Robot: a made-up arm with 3 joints. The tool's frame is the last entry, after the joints. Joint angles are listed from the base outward. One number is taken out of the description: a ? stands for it. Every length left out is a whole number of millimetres.
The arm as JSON. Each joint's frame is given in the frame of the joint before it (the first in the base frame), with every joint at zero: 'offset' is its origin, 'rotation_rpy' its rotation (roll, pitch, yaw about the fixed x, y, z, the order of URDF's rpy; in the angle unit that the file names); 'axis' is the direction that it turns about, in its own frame. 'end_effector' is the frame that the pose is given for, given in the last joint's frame.
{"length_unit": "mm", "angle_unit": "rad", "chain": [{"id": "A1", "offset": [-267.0, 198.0, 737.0], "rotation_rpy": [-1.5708, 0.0, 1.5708], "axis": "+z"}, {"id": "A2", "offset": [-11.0, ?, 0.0], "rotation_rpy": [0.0, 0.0, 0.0], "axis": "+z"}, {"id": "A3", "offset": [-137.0, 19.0, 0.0], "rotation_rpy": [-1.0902, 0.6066, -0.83], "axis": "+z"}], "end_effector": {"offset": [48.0, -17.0, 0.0], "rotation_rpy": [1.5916, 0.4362, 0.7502]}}
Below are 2 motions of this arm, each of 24 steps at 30 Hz.
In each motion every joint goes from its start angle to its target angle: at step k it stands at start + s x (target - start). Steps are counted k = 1, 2, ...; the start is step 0. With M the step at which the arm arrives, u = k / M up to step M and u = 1 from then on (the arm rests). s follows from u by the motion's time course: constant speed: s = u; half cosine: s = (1 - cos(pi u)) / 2; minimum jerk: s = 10 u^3 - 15 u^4 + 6 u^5.
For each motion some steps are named. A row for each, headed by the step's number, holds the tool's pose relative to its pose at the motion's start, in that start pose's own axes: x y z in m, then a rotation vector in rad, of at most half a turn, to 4 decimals.
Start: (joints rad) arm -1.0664 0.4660 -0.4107
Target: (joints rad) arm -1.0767 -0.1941 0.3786
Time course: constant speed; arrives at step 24
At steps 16, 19, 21, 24:
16: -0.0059 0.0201 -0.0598 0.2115 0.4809 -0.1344
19: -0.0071 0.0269 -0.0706 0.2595 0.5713 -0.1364
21: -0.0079 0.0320 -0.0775 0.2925 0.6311 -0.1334
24: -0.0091 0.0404 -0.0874 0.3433 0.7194 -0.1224

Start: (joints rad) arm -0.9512 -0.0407 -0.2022
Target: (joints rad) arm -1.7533 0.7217 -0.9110
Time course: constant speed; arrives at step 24
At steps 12, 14, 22, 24:
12: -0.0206 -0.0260 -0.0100 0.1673 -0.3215 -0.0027
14: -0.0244 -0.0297 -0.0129 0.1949 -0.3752 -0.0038
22: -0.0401 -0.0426 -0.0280 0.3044 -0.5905 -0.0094
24: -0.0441 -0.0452 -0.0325 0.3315 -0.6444 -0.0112

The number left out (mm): -58.0
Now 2 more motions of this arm.
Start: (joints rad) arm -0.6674 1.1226 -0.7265
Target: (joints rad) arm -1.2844 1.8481 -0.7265
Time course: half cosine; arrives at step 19
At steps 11, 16, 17, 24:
11: -0.0100 0.0020 -0.0100 -0.0468 0.0075 0.0482
16: -0.0144 0.0064 -0.0150 -0.0706 0.0113 0.0727
17: -0.0148 0.0070 -0.0155 -0.0731 0.0117 0.0752
24: -0.0151 0.0076 -0.0159 -0.0752 0.0120 0.0773

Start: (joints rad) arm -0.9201 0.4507 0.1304
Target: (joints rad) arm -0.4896 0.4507 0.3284
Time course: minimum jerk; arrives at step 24
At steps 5, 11, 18, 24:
5: 0.0006 0.0003 0.0041 -0.0331 0.0103 0.0003
11: 0.0040 0.0040 0.0263 -0.2169 0.0670 -0.0040
18: 0.0079 0.0132 0.0541 -0.4602 0.1405 -0.0253
24: 0.0087 0.0159 0.0598 -0.5132 0.1561 -0.0323

